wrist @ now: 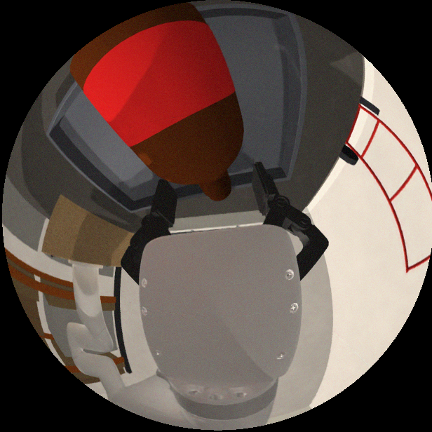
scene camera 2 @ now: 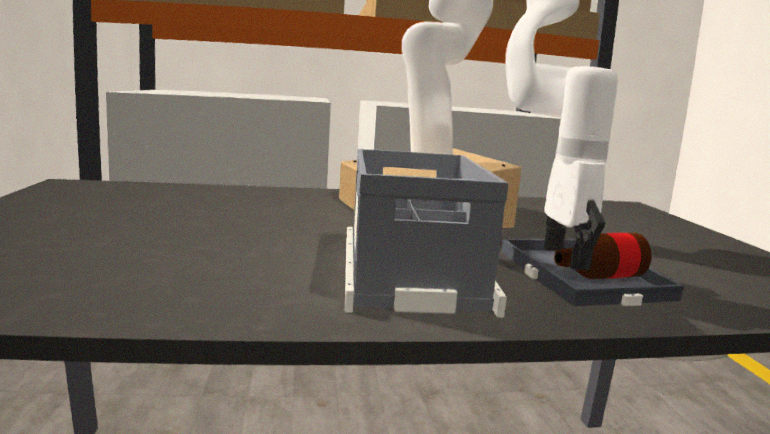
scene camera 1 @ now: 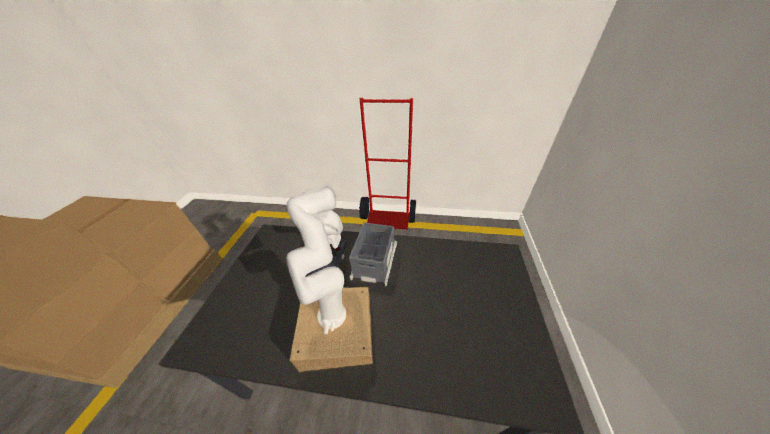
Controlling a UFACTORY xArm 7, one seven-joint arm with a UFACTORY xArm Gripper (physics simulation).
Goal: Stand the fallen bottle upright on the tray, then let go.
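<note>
A brown bottle (scene camera 2: 616,255) is visible, also in the wrist view (wrist: 167,92). The gripper (scene camera 2: 565,259) is likewise visible, as well as in the wrist view (wrist: 210,178).
</note>
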